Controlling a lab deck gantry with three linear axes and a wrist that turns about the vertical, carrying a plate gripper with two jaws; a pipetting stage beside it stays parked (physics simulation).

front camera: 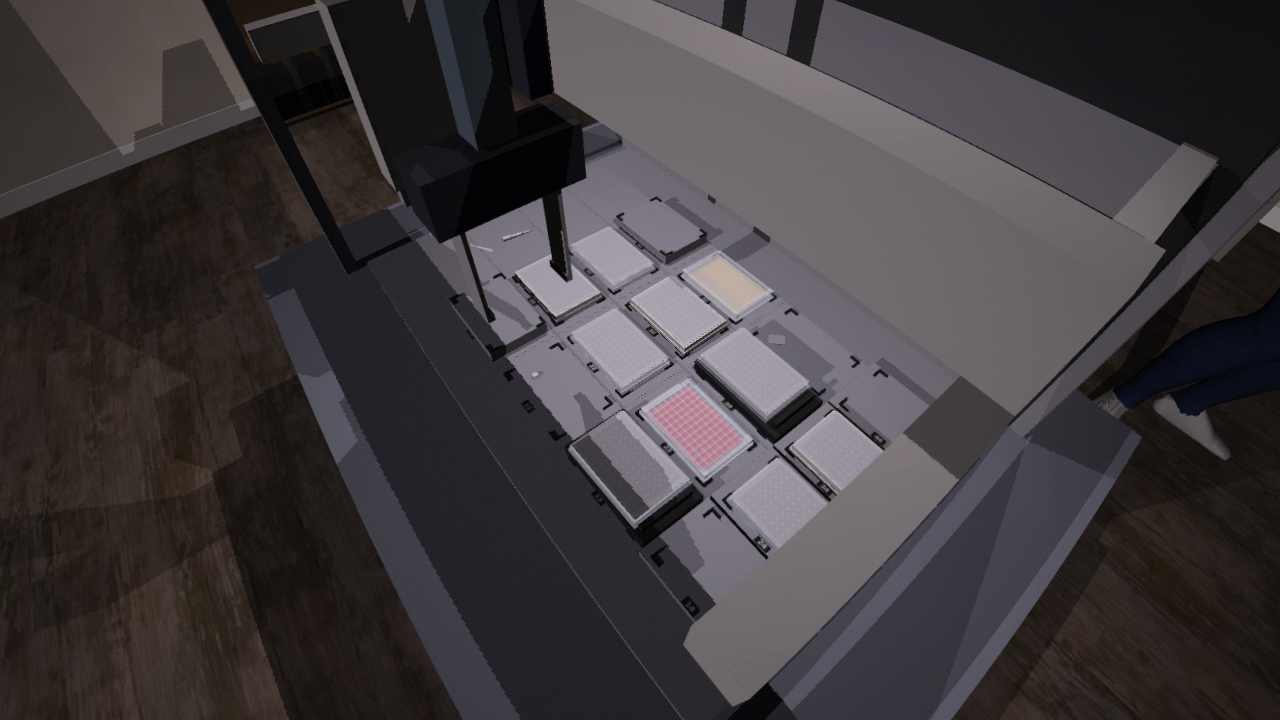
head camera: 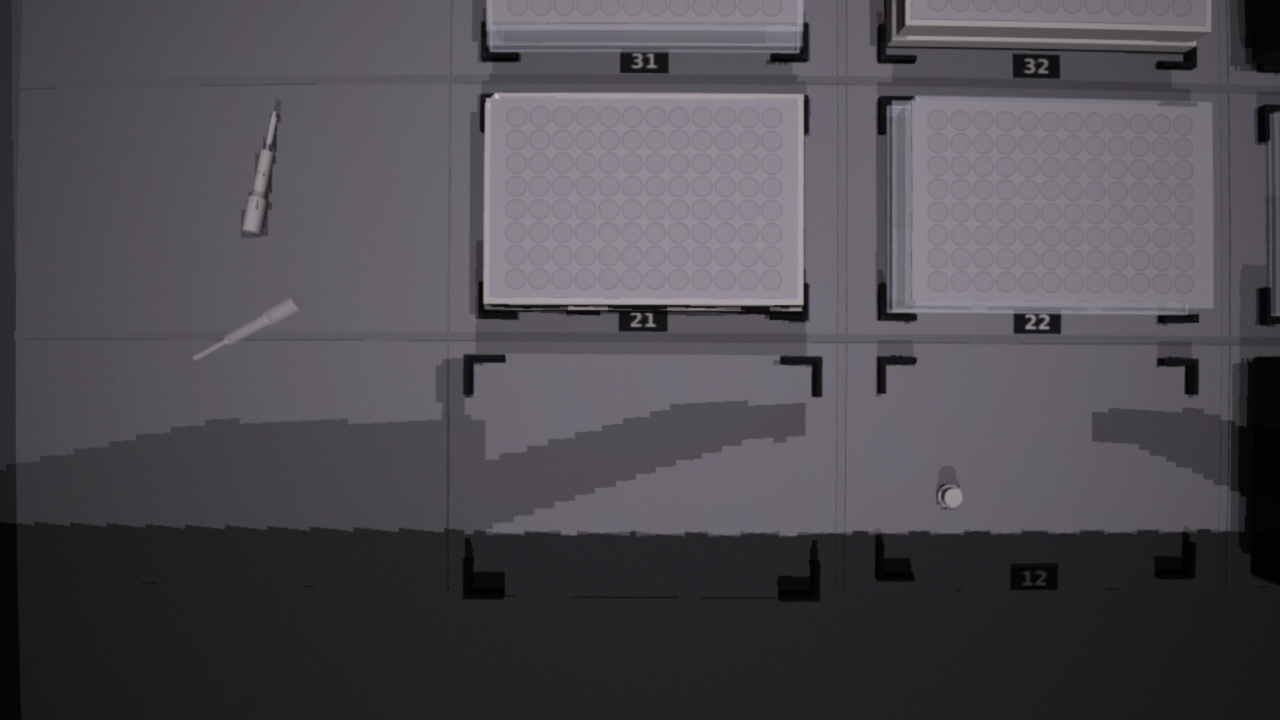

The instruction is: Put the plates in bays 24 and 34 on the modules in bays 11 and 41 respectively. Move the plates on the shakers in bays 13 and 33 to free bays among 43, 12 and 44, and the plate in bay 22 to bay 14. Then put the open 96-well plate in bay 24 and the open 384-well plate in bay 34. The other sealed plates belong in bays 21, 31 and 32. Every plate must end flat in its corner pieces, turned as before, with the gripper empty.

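Frame: origin at the robot's base, x ahead, y left, z up, level; centimetres.
Seen in the pictures: gripper, fingertip midpoint: (front camera: 524, 292); robot's base, link origin: (front camera: 455, 308) (head camera: 487, 569).
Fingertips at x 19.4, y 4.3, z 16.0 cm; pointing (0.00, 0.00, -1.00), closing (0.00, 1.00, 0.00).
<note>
Offsets run from my fingertips to a thing's top centre. "pt": to the spot under its first point.
My gripper (front camera: 524, 295) is open and empty, its jaws hanging over bays 11 and 21; it does not show in the head view. Sealed plates sit in bay 21 {pt dx -13.5, dy +9.1, dz -14.6 cm} (front camera: 546, 284) (head camera: 643, 197), bay 22 {pt dx +4.1, dy +10.3, dz -14.6 cm} (front camera: 619, 349) (head camera: 1060, 201), bay 31 {pt dx -12.0, dy +21.1, dz -14.6 cm} (front camera: 613, 257) (head camera: 644, 10), bay 32 {pt dx +4.0, dy +21.1, dz -14.4 cm} (front camera: 677, 313) (head camera: 1056, 10), bay 24 {pt dx +33.9, dy +10.3, dz -13.1 cm} (front camera: 776, 501) and bay 34 {pt dx +34.0, dy +20.9, dz -13.1 cm} (front camera: 836, 450). Plates on the shakers stand in bay 13 {pt dx +20.8, dy -0.4, dz -12.3 cm} (front camera: 631, 470) and bay 33 {pt dx +20.1, dy +20.9, dz -12.3 cm} (front camera: 756, 374). The pink open 96-well plate {dx +19.8, dy +10.7, dz -14.6 cm} (front camera: 698, 428) is in bay 23. The yellow open 384-well plate {dx +3.4, dy +32.1, dz -14.6 cm} (front camera: 726, 284) is in bay 42. Modules 11 {pt dx -7.0, dy -0.3, dz -14.1 cm} (front camera: 514, 335) (head camera: 644, 501) and 41 {dx -13.3, dy +32.2, dz -13.8 cm} (front camera: 662, 228) bear no plates.
A small white cap {dx -0.3, dy -1.1, dz -15.6 cm} (front camera: 537, 375) (head camera: 950, 496) lies inside bay 12. A small flat piece {dx +16.0, dy +30.3, dz -15.9 cm} (front camera: 776, 339) lies in bay 43. Two slender pale items, one a pen-like tool {dx -28.7, dy +12.1, dz -15.2 cm} (front camera: 516, 235) (head camera: 261, 174) and one a thin stick {dx -29.3, dy +5.6, dz -15.2 cm} (head camera: 259, 322), lie left of bay 21 in the head view.
</note>
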